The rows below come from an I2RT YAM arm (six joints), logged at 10 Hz.
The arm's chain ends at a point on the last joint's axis. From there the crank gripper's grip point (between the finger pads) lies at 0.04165 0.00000 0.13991 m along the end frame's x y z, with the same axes.
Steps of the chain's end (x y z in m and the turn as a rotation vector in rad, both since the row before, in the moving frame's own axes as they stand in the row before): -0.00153, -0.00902, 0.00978, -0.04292, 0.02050, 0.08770; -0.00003, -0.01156, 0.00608, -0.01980, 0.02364, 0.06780; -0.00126, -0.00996, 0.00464, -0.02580, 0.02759, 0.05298; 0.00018, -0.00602, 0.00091, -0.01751, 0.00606, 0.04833; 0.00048, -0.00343, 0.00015, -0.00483, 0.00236, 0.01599; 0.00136, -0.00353, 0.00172, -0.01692, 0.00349, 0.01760
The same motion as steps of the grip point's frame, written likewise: 0.00090, 0.00073, 0.00869, -0.04292, 0.02050, 0.08770; 0.00307, -0.00587, 0.00500, -0.01980, 0.02364, 0.06780; 0.00243, -0.00406, 0.00336, -0.02580, 0.02759, 0.05298; 0.00092, -0.00154, 0.00062, -0.01751, 0.00606, 0.04833; 0.00080, -0.00209, 0.00005, -0.00483, 0.00236, 0.01599; 0.00182, -0.00043, 0.00155, -0.01692, 0.00349, 0.01760
